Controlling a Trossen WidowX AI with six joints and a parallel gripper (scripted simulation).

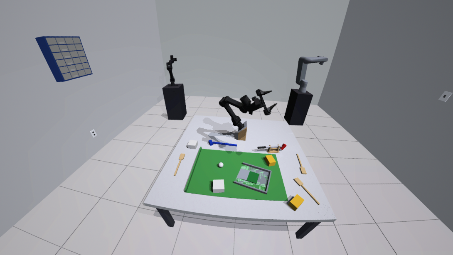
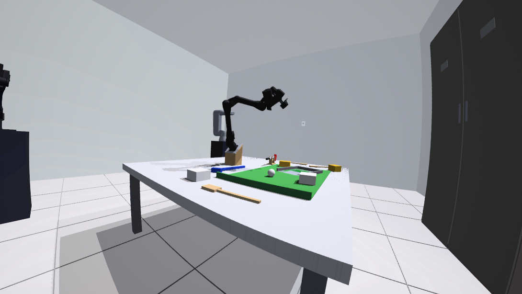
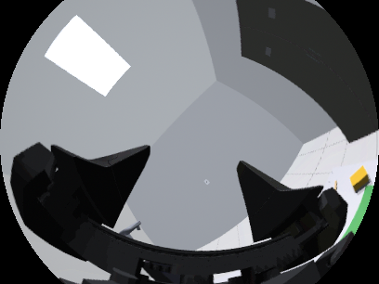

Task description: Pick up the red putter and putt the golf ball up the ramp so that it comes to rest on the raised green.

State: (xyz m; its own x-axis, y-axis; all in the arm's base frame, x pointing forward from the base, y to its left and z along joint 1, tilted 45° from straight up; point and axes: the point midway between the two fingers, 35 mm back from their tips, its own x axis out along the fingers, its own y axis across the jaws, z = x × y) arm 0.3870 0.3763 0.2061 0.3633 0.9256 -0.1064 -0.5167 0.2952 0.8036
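My gripper tip is 220 mm past the blue putter, 350 mm to the left of it and 590 mm above it. From my gripper tip the other things lie so: green mat 120 mm ahead, 210 mm to the right, 600 mm below; wooden stand 140 mm behind, 160 mm to the left, 570 mm below; grey-walled frame 180 mm ahead, 70 mm to the right, 590 mm below.
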